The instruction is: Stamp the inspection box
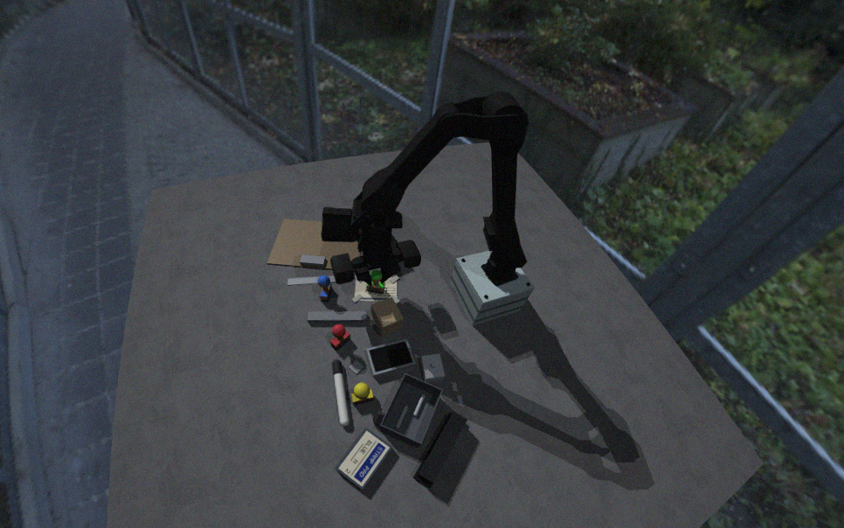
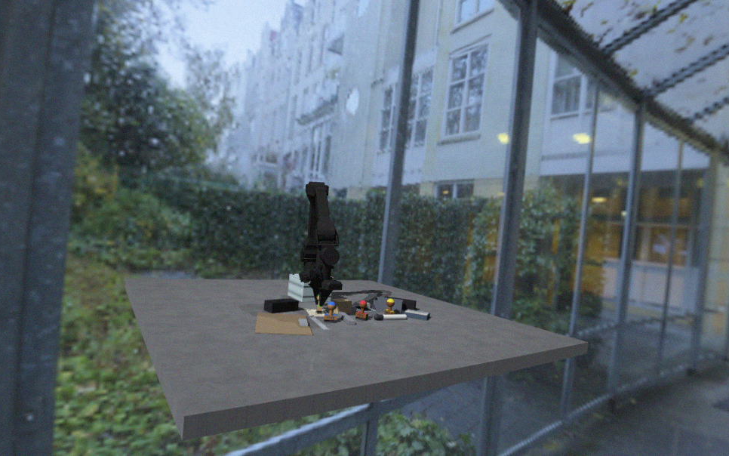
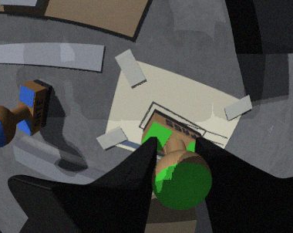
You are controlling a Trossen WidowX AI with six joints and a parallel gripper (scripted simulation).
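The green-knobbed stamp is right at my gripper tip. The rest, counted from my gripper tip: white card: 30 mm below; blue stamp: 110 mm ahead, 30 mm to the right, 10 mm below; tan box: 10 mm ahead, 90 mm to the left, 10 mm below.
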